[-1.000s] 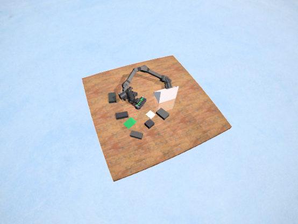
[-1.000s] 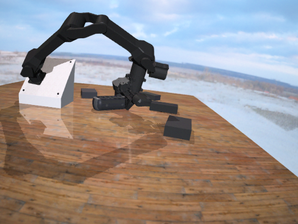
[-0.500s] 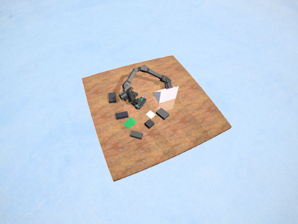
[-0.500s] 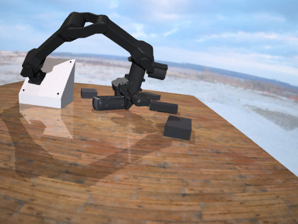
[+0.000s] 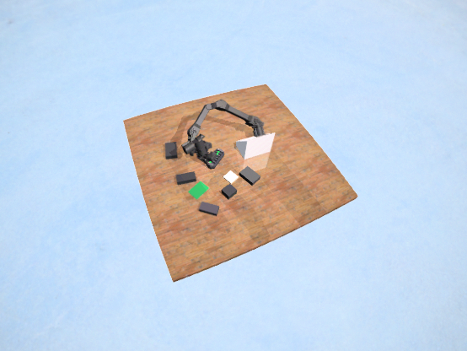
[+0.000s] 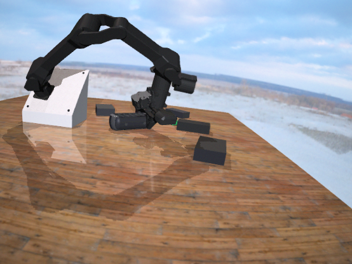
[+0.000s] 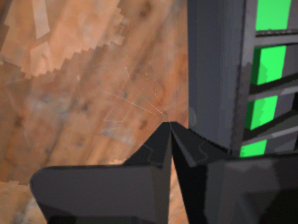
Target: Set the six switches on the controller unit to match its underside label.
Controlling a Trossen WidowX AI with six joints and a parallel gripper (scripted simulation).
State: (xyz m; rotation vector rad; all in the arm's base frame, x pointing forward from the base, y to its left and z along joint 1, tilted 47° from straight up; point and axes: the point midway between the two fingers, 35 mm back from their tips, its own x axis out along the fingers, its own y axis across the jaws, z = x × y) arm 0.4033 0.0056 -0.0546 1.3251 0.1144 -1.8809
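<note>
The white tile is 150 mm to the left of my gripper tip and 120 mm behind it. From my gripper tip the other things lie so: green tile 180 mm to the left, 100 mm ahead; dark block 200 mm ahead, 170 mm to the right, 10 mm above.
</note>
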